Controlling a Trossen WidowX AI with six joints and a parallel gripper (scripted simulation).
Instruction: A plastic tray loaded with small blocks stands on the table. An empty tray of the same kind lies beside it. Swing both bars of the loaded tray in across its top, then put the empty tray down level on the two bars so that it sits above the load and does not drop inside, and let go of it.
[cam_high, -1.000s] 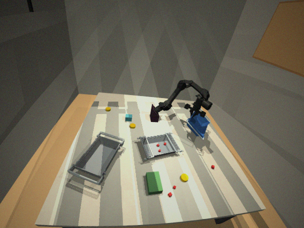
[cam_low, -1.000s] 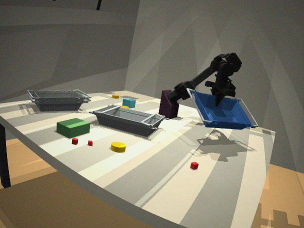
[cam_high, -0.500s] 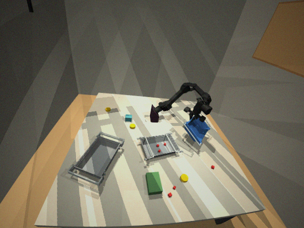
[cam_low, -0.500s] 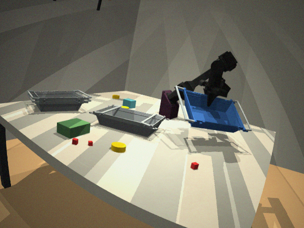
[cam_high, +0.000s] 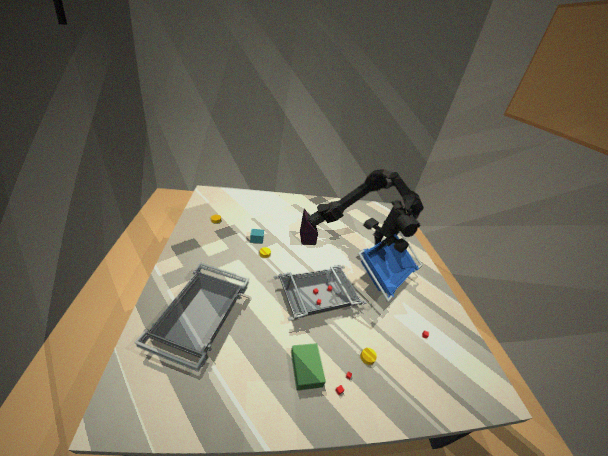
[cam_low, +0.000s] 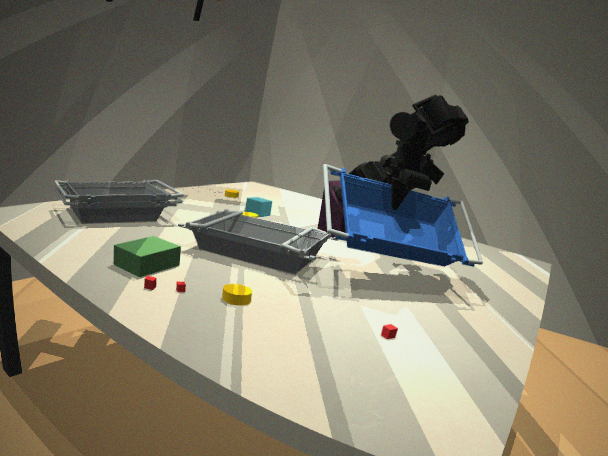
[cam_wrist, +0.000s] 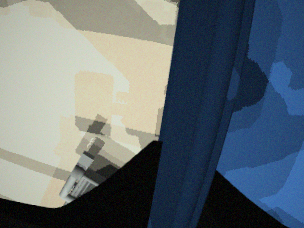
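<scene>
My gripper tip is 60 mm short of the blue tray and 60 mm to the right of it. Also, from my gripper tip: cyan cube: 160 mm behind, 510 mm to the right, 130 mm below; then green block: 430 mm ahead, 270 mm to the right, 130 mm below.
</scene>
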